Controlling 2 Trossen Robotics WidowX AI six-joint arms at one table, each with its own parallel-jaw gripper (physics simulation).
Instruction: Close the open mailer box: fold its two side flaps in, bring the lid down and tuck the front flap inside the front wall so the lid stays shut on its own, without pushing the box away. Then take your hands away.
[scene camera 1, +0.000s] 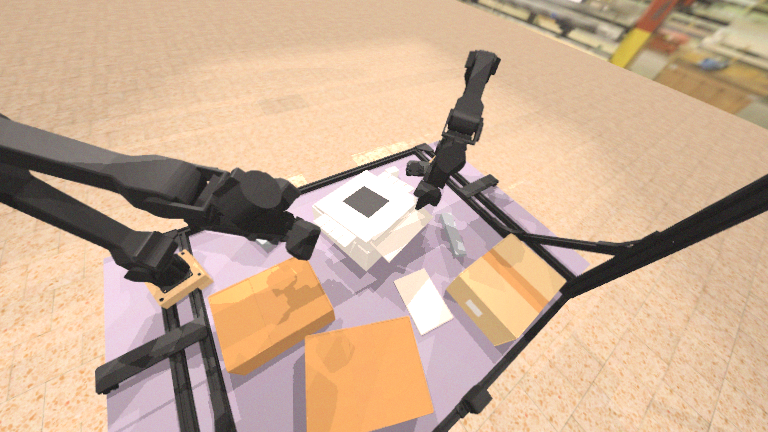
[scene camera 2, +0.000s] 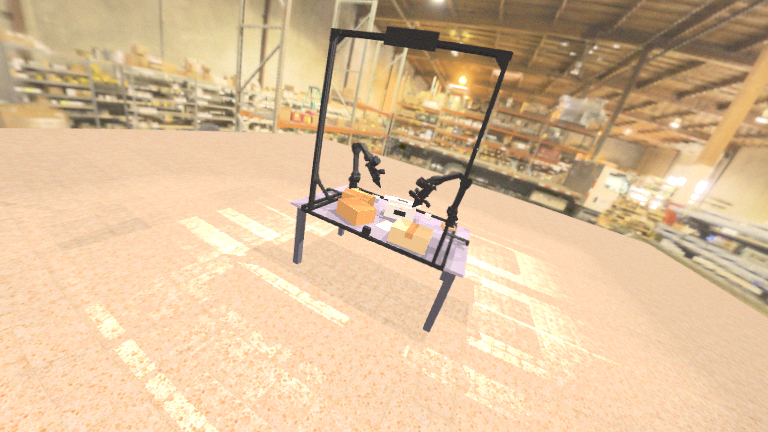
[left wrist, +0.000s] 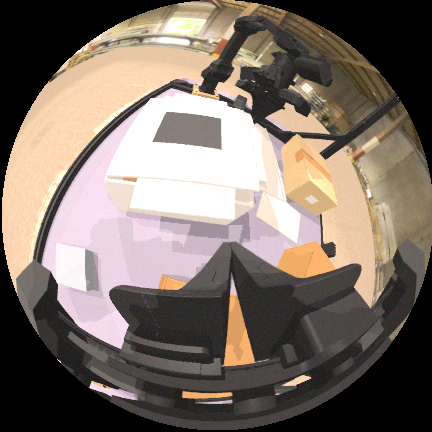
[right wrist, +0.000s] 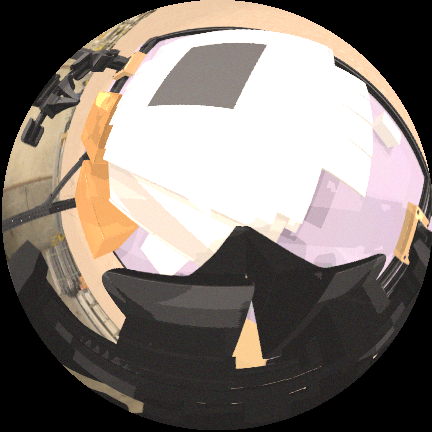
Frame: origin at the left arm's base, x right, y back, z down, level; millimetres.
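Seen in the pictures: left gripper, fingertip midpoint: (scene camera 2: 380, 187) (left wrist: 228, 247) (right wrist: 78, 101); right gripper, fingertip midpoint: (scene camera 1: 416, 209) (scene camera 2: 412, 207) (left wrist: 252, 122) (right wrist: 241, 232); left arm's base at its link origin: (scene camera 1: 173, 275) (right wrist: 123, 64); right arm's base at its link origin: (left wrist: 205, 89).
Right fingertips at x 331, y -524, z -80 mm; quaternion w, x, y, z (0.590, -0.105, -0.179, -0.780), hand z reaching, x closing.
Note:
Offsets run from my right fingertips to a thing's top centre. "*": to the spot under its first point. Level surfaces: height alone.
The white mailer box @[dx -119, dy +73, dz +28 mm] (scene camera 1: 367, 256) (scene camera 2: 393, 207) (left wrist: 120, 194) stands on the table. Its lid (scene camera 1: 335, 203) (left wrist: 135, 157) (right wrist: 280, 125), marked with a dark square, lies low over the box. The front flap @[* dx +25, dy +108, dz +7 mm] (scene camera 1: 400, 239) (left wrist: 271, 160) slants down outside the front. One side flap @[* dx -113, dy +203, dz +12 mm] (scene camera 1: 335, 231) (left wrist: 182, 197) sticks out under the lid; the far side is partly hidden. My left gripper (scene camera 2: 379, 185) (left wrist: 228, 247) is shut, empty and above the table beside the box. My right gripper (scene camera 1: 419, 207) (scene camera 2: 416, 205) (right wrist: 241, 232) is shut and empty, close to the front flap; contact is unclear.
Two orange boxes @[dx -88, dy +412, dz +32 mm] (scene camera 1: 263, 317) @[dx +149, dy +375, dz +26 mm] (scene camera 1: 370, 381) and a taped tan box @[dx +303, dy -14, dz +25 mm] (scene camera 1: 494, 295) (scene camera 2: 402, 239) stand nearby. A white card @[dx +154, dy +145, dz +121 mm] (scene camera 1: 424, 303), a grey bar @[dx +110, dy -97, dz +108 mm] (scene camera 1: 452, 234) and a pale grey block @[dx -302, dy +303, dz +90 mm] (left wrist: 72, 266) lie on the table @[dz +126 mm] (scene camera 1: 273, 394). Black frame rails (scene camera 1: 343, 178) line its edges.

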